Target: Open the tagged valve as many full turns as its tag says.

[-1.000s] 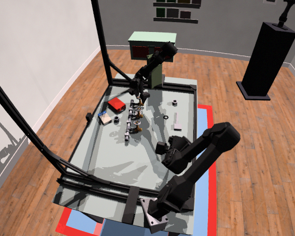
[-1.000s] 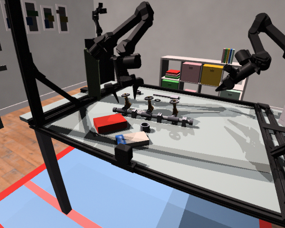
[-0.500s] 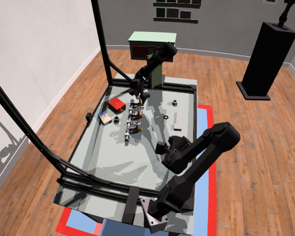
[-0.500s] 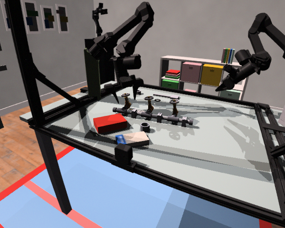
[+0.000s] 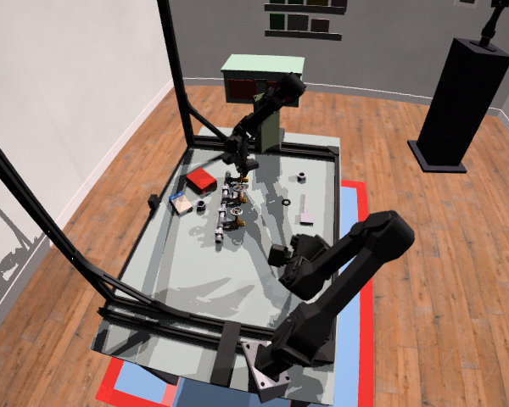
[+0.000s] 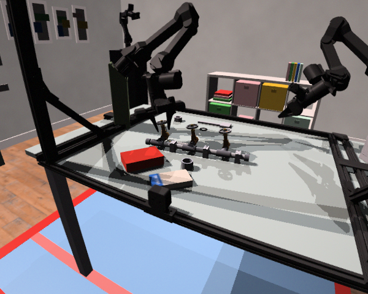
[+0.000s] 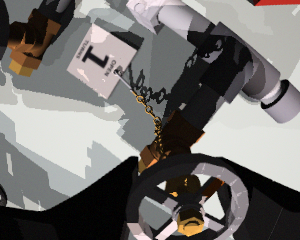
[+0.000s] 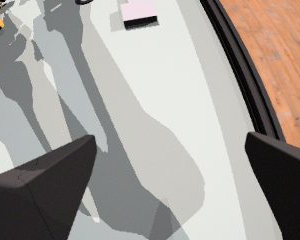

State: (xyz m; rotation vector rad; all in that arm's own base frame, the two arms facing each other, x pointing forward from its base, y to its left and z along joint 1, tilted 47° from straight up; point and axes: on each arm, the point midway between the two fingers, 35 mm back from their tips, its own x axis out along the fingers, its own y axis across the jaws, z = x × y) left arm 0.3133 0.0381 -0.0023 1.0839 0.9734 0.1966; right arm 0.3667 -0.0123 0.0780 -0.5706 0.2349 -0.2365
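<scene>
My left hand is 1 cm past the white tag, 8 cm to the left of it and 7 cm above it. Round my left hand: nut (26 cm ahead, 2 cm to the left, 7 cm below); grey flat piece (26 cm ahead, 17 cm to the right, 7 cm below); red box (18 cm behind, 6 cm below).
</scene>
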